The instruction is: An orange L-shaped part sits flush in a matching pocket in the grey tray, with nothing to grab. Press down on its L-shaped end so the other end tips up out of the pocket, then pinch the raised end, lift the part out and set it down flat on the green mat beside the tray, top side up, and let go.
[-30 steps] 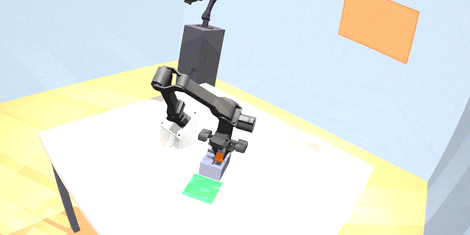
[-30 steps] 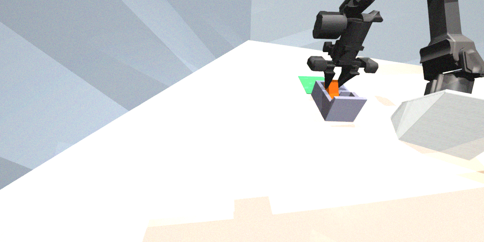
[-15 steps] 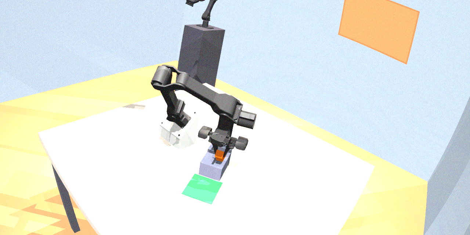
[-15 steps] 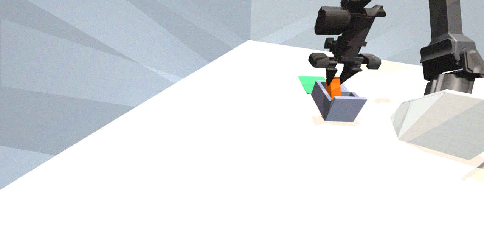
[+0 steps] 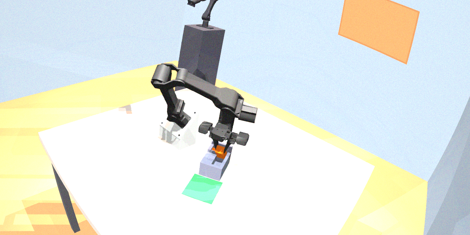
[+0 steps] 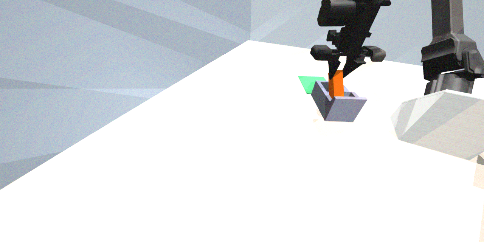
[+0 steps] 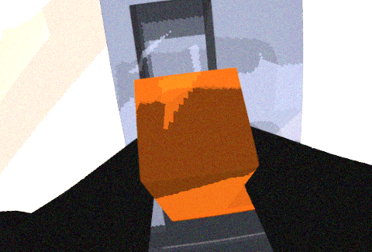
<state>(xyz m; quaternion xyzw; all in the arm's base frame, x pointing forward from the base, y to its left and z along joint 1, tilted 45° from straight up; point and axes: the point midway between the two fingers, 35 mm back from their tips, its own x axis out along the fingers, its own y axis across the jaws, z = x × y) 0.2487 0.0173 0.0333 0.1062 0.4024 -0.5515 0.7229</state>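
My gripper tip is now 5 cm short of the green mat, 13 cm to the left of it and 12 cm above it. Also, from my gripper tip: orange L-shaped part 3 cm behind, 2 cm to the left, 3 cm below.
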